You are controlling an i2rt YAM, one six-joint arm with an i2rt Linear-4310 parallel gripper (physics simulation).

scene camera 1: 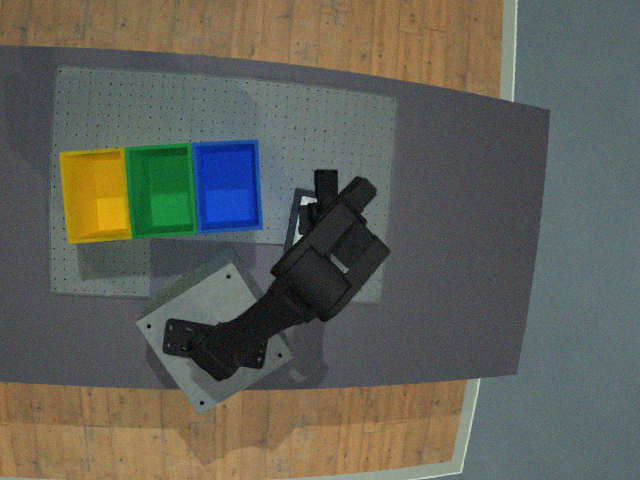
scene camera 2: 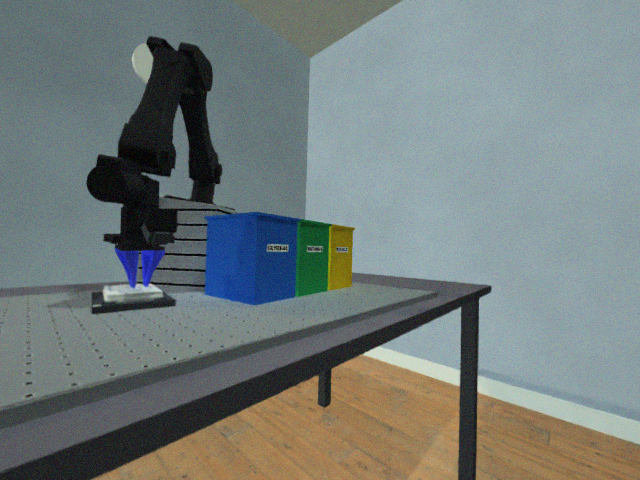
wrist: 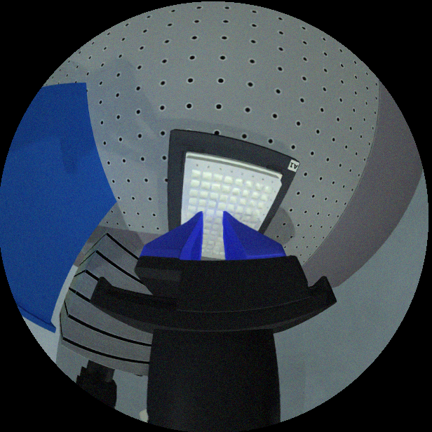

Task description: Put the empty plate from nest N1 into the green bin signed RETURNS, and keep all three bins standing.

Labels:
yellow bin: scene camera 1; scene camera 2
green bin: scene camera 1; scene camera 2
same spot on green bin: (scene camera 2: 312, 237) = (scene camera 1: 165, 150)
same spot on yellow bin: (scene camera 2: 340, 237) = (scene camera 1: 102, 154)

